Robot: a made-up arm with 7 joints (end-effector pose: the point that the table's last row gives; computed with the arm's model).
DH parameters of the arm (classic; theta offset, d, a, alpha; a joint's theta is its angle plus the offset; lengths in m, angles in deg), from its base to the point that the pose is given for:
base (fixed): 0 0.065 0 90
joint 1: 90 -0.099 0.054 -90
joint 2: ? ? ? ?
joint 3: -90 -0.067 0.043 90
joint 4: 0 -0.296 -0.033 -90
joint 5: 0 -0.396 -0.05 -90
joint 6: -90 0.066 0.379 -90
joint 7: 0 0.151 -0.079 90
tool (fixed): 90 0.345 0 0
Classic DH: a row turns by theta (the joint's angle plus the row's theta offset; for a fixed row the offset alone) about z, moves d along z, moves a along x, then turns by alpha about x.
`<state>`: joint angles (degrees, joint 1 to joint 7).
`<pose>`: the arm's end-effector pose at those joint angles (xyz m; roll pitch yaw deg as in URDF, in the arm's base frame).
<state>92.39 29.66 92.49 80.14 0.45 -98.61 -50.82</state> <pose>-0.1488 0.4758 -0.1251 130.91 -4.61 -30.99</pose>
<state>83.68 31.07 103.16 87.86 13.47 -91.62 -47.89</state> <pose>-0.0941 0.4432 -0.1311 142.36 -8.14 -31.02</pose>
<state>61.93 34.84 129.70 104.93 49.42 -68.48 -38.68</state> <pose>0.0029 0.3659 -0.1480 172.94 0.25 -31.09</pose>
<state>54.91 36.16 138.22 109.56 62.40 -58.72 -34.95</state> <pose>0.0215 0.3442 -0.1513 -177.72 9.42 -30.64</pose>
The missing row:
joint 2: 0 -0.345 0.032 90
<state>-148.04 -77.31 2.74 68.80 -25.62 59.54 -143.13</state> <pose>-0.5600 0.1156 -0.5320 133.39 23.01 171.04</pose>
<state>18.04 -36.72 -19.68 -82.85 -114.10 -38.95 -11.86</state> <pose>0.2084 0.3016 0.6634 -84.59 51.88 19.10</pose>
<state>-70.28 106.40 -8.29 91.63 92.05 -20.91 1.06</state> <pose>-0.3164 0.2200 -0.5724 -108.99 -5.61 111.94</pose>
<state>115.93 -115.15 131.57 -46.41 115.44 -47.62 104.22</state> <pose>-0.0486 -0.2285 0.3599 85.48 20.70 28.34</pose>
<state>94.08 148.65 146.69 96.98 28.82 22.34 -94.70</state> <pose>-0.0578 0.1606 -0.1374 134.85 31.43 134.16</pose>
